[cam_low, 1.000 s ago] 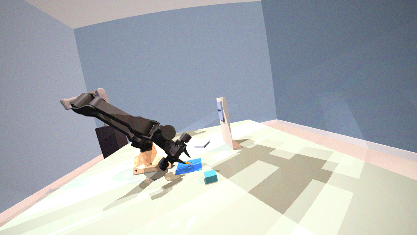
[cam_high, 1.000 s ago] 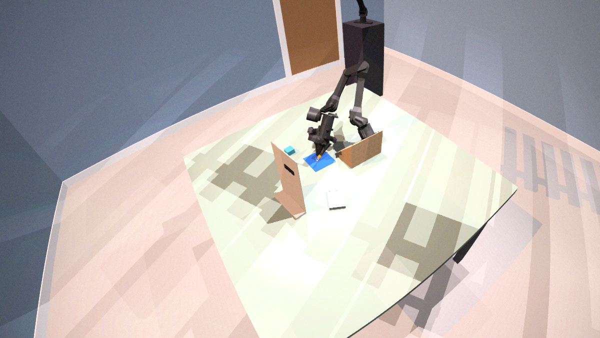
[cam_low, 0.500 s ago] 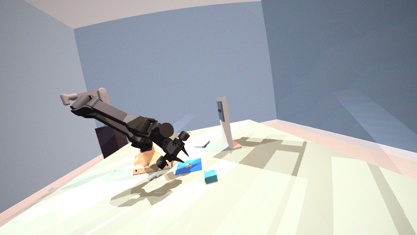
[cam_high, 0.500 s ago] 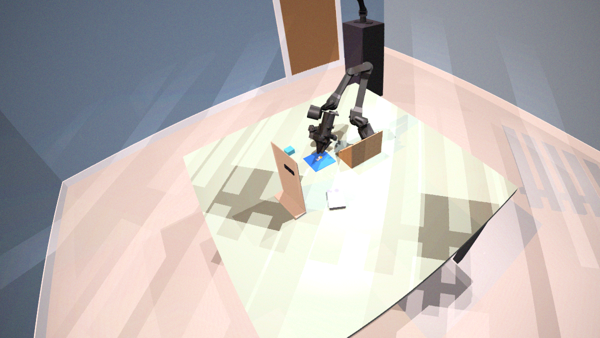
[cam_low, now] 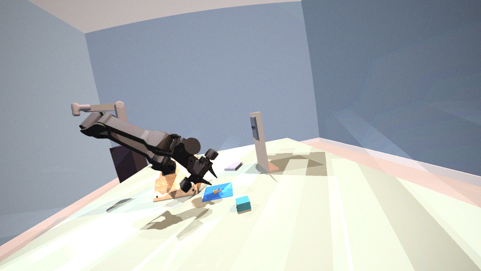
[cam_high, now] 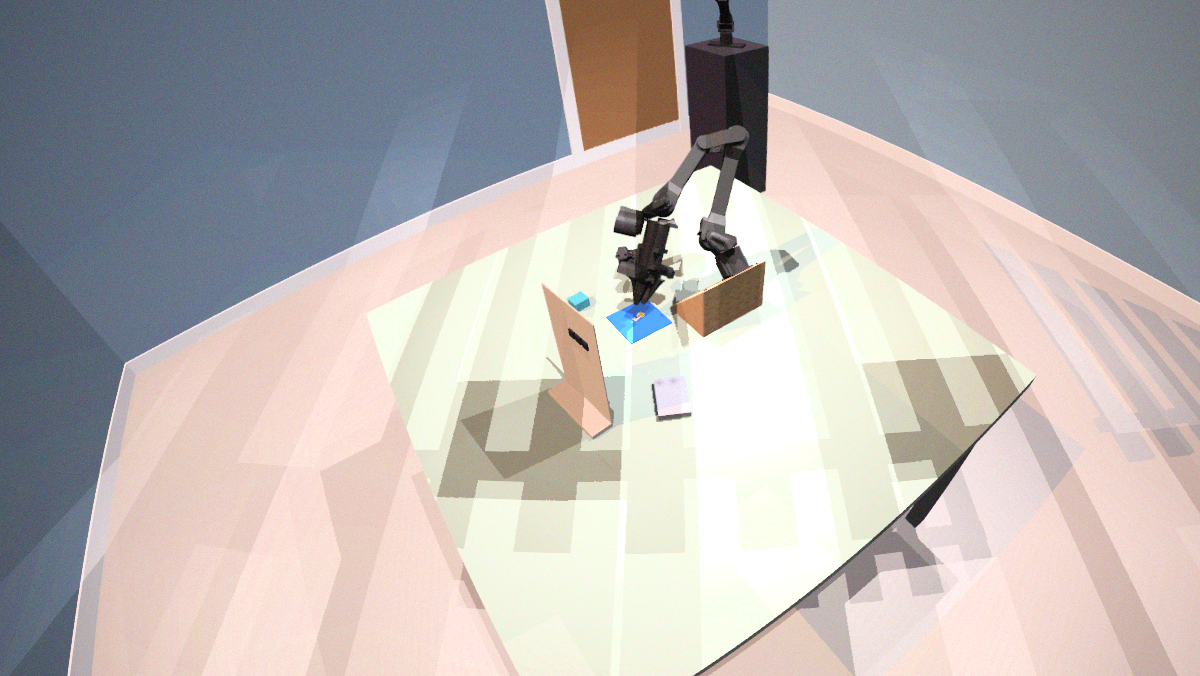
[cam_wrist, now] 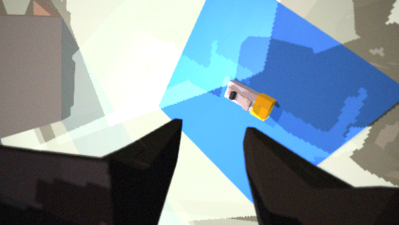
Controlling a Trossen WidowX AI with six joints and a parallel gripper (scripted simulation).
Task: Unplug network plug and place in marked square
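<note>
Now: the network plug 40 mm below my gripper tip and 10 mm ahead of it. Round my gripper tip: upright panel: 250 mm ahead, 170 mm to the left, 80 mm above; blue marked square: 50 mm below, 10 mm ahead; teal block: 140 mm to the right, 100 mm ahead, 40 mm below.
</note>
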